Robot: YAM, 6 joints.
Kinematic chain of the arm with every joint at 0, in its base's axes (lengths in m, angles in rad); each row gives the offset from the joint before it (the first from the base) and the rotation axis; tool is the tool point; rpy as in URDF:
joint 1: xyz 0 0 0.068 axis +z
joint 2: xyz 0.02 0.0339 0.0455 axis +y
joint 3: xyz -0.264 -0.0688 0 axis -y
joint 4: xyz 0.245 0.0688 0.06 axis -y
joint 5: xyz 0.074 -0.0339 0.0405 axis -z
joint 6: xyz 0.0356 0 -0.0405 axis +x
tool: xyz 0 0 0 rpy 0 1.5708 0
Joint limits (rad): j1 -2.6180..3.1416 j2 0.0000..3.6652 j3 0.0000..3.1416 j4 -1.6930..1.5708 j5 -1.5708..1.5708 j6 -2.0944..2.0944
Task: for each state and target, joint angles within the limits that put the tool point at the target. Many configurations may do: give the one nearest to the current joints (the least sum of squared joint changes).
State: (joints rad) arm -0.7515 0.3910 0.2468 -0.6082 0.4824 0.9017
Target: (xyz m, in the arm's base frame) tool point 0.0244 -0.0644 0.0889
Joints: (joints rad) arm -0.9282 0.4308 0.0417 -0.8222 0.5650 0.9017
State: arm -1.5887 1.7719 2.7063 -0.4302 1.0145 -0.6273
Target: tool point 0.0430 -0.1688 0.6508
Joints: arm -1.1445 1.5320 2.5579 -0.6610 1.0367 -0.6273
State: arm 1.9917 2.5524 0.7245 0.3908 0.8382 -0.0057
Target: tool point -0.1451 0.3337 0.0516
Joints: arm 2.0554 2.1406 0.8849 0.4532 0.8642 -0.0057
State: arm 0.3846 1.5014 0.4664 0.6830 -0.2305 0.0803
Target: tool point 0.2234 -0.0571 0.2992
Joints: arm -0.2715 1.0228 0.5071 0.7840 -0.1383 0.0803
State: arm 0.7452 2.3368 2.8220 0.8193 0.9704 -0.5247
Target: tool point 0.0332 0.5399 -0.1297
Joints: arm 1.5645 3.2254 2.1564 0.6833 0.9931 -0.5247
